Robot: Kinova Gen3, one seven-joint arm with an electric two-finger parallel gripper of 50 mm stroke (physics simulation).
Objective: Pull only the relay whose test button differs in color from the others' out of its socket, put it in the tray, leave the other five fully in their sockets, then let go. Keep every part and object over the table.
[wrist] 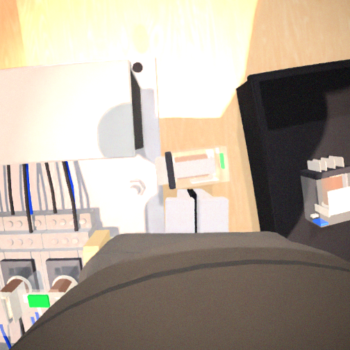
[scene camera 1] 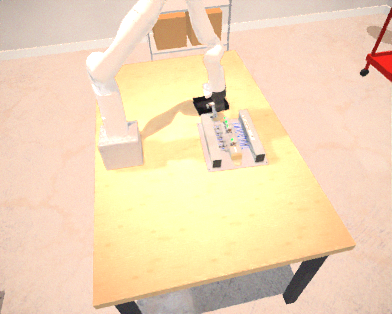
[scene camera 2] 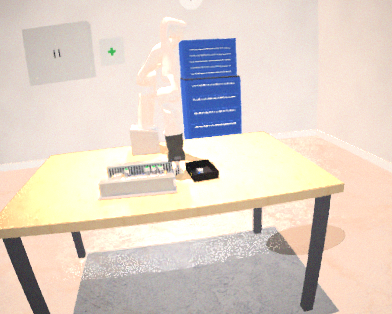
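Seen in the pictures: gripper, fingertip midpoint: (scene camera 1: 215, 116) (scene camera 2: 178, 173); arm's base, origin of the base link: (scene camera 1: 117, 132) (scene camera 2: 145, 127).
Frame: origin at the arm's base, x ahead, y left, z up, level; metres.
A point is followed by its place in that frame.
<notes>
A clear relay with a blue button (wrist: 327, 192) (scene camera 2: 200, 171) {x 0.524, y 0.124, z -0.115 m} lies in the black tray (scene camera 1: 200, 106) {x 0.456, y 0.157, z -0.132 m} (scene camera 2: 205, 176) {x 0.585, y 0.122, z -0.117 m} (wrist: 254, 150). A loose relay with a green button (wrist: 192, 168) lies on the table between the panel (wrist: 115, 182) (scene camera 2: 137, 187) {x 0.583, y -0.171, z -0.104 m} and the tray, its pin end at the panel's edge. My gripper (wrist: 189, 205) (scene camera 1: 214, 114) {x 0.483, y 0.036, z -0.120 m} (scene camera 2: 178, 170) {x 0.483, y 0.036, z -0.120 m} is shut and empty, its fingertips right beside this loose relay. Relays (wrist: 60, 287) sit in sockets at the lower left of the wrist view, one with a green button visible. The gripper body hides the other sockets there.
Grey wire ducts (scene camera 1: 251, 136) {x 0.541, y -0.205, z -0.072 m} (wrist: 65, 112) stand along both sides of the panel. A yellowish end block (wrist: 96, 245) stands at the end of the socket row. The tray's near wall rises close to the right of the fingers.
</notes>
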